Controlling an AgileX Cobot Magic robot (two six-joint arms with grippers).
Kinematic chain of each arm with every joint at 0, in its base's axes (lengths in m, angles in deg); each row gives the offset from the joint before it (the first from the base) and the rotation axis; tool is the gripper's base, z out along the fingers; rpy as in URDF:
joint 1: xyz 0 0 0.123 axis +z
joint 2: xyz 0 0 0 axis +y
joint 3: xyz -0.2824 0 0.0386 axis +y
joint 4: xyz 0.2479 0 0.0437 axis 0.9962 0 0.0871
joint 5: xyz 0 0 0 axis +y
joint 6: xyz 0.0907 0 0.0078 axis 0.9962 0 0.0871
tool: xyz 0 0 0 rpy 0 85 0
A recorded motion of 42 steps. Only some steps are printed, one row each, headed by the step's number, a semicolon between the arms.
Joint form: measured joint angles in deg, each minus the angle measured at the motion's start. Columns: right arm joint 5, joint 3, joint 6, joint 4, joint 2, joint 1; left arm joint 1, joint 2, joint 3, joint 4, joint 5, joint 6.
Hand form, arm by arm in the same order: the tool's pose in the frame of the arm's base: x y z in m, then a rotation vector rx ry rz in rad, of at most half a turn. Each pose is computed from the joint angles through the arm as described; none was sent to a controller.
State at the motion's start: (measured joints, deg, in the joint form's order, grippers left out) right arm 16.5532 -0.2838 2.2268 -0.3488 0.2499 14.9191; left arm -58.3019 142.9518 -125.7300 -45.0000 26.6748 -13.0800
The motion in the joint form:
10: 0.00 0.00 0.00 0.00 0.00 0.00; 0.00 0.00 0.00 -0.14 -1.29 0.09
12: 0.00 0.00 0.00 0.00 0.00 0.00; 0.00 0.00 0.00 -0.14 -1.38 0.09
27: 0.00 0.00 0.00 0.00 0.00 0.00; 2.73 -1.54 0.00 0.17 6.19 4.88
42: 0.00 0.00 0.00 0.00 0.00 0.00; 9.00 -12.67 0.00 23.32 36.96 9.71
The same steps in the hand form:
10: 0.0530 0.0140 0.1884 -0.2003 1.7653 0.2106; 0.2774 -0.5020 0.1863 0.2836 2.4525 -1.3799
12: 0.0530 0.0140 0.1884 -0.2003 1.7653 0.2106; 0.2775 -0.5020 0.1864 0.2825 2.4510 -1.3801
27: 0.0530 0.0140 0.1884 -0.2003 1.7653 0.2106; 0.2900 -0.4848 0.1954 0.4225 2.4912 -1.3309
42: 0.0530 0.0140 0.1884 -0.2003 1.7653 0.2106; 0.3055 -0.4014 0.2618 0.9743 2.6144 -0.7739

